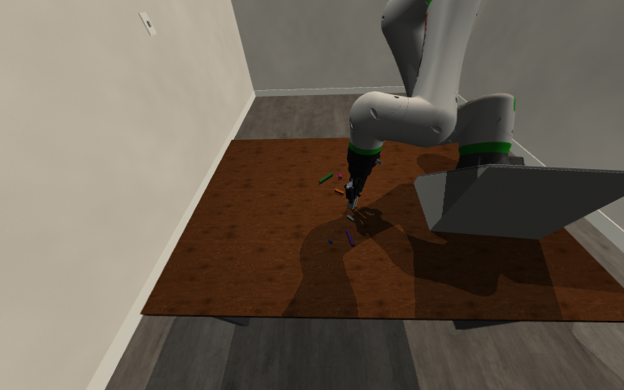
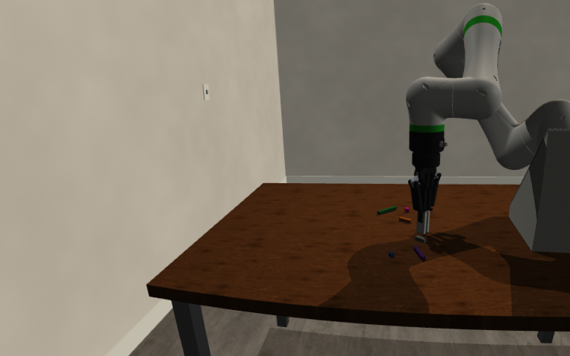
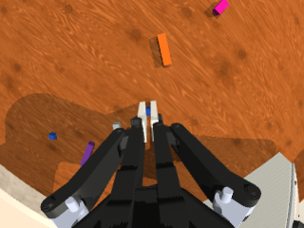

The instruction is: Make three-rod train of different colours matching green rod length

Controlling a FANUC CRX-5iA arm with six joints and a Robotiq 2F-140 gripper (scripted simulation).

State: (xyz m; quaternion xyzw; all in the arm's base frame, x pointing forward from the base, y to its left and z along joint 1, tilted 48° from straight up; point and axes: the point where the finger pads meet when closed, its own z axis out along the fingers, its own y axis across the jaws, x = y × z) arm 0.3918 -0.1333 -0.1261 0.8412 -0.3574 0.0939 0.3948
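Now: the green rod 160 mm to the right of my hand, 100 mm ahead of it and 30 mm below it. Also, from my hand: orange rod: 80 mm to the right, 40 mm ahead, 30 mm below; grey rod: 60 mm to the left, 30 mm below, 10 mm ahead; purple rod: 140 mm to the left, 30 mm below, 30 mm ahead.
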